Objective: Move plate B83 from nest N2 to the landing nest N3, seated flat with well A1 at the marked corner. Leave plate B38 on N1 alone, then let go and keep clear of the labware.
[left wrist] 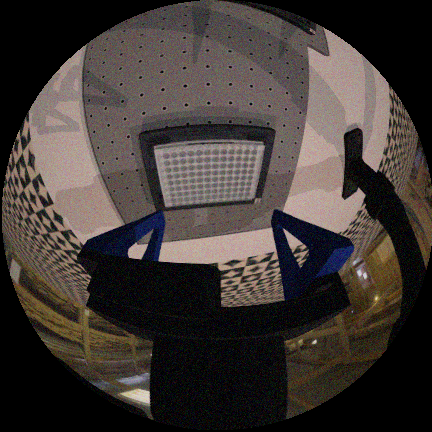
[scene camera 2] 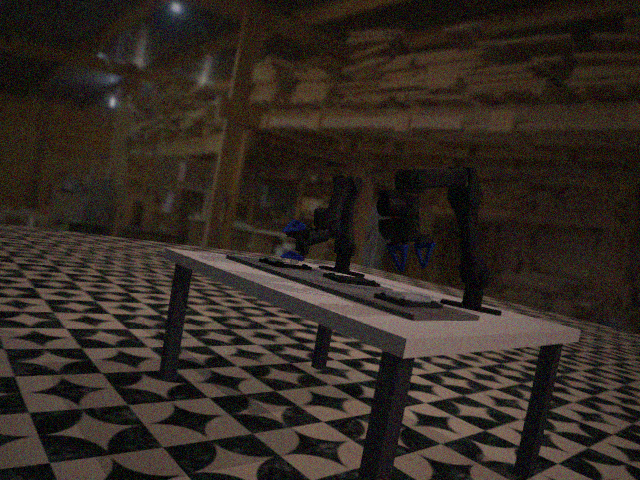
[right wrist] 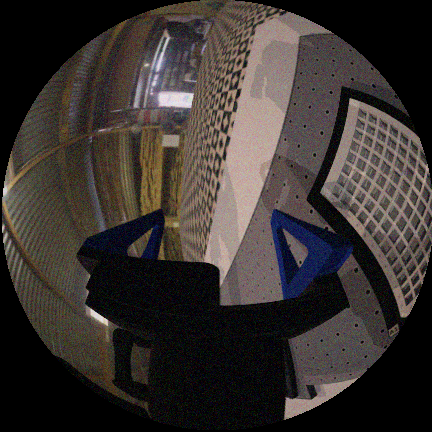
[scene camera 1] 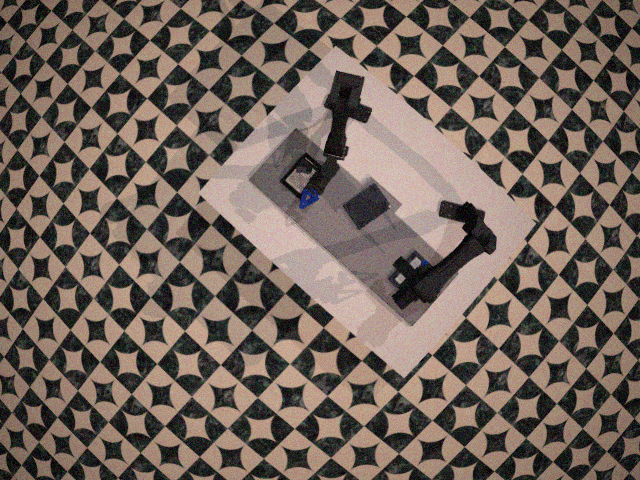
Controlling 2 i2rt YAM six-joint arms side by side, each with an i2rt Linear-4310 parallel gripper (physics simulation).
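A pale round-well plate [scene camera 1: 400, 279] [scene camera 2: 410, 296] [left wrist: 209, 172] sits in a black nest [left wrist: 207, 133] at the lower right of scene camera 1. My left gripper [scene camera 2: 413, 267] [left wrist: 217, 215] is open and empty above it. A pale square-well plate [scene camera 1: 299, 178] [right wrist: 385, 190] sits in another black nest [right wrist: 333, 145] at the upper left. My right gripper [scene camera 1: 309, 198] [scene camera 2: 293, 241] [right wrist: 217, 214] is open and empty, sideways beside and above that nest. A middle nest [scene camera 1: 367, 205] looks dark, with no pale plate visible. Plate and nest names are unreadable.
The nests stand on a grey perforated board [scene camera 1: 330, 227] [left wrist: 200, 90] on a white table [scene camera 1: 330, 273] [scene camera 2: 361, 322]. An A1 label [right wrist: 393, 330] marks a corner of the square-well plate's nest. The left arm [scene camera 1: 454, 258] crosses over the board's lower right end.
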